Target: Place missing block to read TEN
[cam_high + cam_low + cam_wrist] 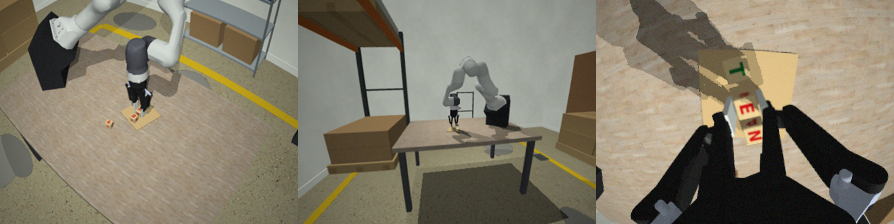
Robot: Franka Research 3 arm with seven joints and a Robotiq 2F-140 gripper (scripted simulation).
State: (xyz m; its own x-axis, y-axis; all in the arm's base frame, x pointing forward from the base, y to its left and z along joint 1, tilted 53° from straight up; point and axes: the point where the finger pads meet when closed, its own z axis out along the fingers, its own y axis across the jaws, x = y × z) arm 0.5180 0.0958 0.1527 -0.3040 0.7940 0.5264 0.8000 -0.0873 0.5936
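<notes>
Now: the tan mat 4 cm below my hand.
</notes>
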